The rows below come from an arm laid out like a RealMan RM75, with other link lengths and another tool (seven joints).
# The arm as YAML. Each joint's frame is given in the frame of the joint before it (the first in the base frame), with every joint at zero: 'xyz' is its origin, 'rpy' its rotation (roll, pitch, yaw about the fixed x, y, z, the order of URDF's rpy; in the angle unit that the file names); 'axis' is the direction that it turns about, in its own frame. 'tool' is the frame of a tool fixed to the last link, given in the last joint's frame.
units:
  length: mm
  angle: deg
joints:
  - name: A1
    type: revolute
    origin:
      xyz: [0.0, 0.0, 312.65]
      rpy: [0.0, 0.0, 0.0]
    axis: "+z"
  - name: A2
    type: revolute
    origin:
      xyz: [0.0, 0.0, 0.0]
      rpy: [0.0, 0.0, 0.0]
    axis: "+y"
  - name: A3
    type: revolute
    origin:
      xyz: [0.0, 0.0, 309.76]
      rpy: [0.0, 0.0, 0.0]
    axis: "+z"
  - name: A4
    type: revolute
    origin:
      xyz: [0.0, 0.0, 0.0]
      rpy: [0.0, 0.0, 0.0]
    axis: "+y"
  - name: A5
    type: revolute
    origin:
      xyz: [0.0, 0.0, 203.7]
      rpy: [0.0, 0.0, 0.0]
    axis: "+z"
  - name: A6
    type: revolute
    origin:
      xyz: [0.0, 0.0, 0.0]
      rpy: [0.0, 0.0, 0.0]
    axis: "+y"
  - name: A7
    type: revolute
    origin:
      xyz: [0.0, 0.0, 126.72]
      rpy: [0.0, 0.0, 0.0]
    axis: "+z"
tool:
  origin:
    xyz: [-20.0, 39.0, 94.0]
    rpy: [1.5, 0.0, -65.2]
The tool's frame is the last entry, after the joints.
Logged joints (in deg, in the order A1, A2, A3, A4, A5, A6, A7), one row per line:
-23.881, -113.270, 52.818, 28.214, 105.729, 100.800, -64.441
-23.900, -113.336, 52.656, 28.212, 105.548, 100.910, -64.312
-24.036, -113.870, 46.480, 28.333, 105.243, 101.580, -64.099
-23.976, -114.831, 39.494, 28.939, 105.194, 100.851, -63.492
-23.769, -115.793, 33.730, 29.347, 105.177, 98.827, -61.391
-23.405, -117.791, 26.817, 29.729, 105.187, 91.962, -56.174
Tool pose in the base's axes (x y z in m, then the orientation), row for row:
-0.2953, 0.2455, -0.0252, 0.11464, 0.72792, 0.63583, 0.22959
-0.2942, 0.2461, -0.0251, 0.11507, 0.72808, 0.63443, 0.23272
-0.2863, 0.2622, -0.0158, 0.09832, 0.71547, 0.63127, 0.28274
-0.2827, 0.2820, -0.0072, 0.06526, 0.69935, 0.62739, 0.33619
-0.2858, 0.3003, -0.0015, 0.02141, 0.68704, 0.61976, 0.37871
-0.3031, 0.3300, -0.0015, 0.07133, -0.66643, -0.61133, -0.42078
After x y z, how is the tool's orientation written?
As a quaternion, w x y z.
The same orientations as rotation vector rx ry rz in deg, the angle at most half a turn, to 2 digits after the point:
122.25, 106.78, 38.56
122.24, 106.52, 39.07
121.30, 107.02, 47.93
120.91, 108.47, 58.12
122.01, 110.06, 67.25
-114.80, -105.31, -72.48

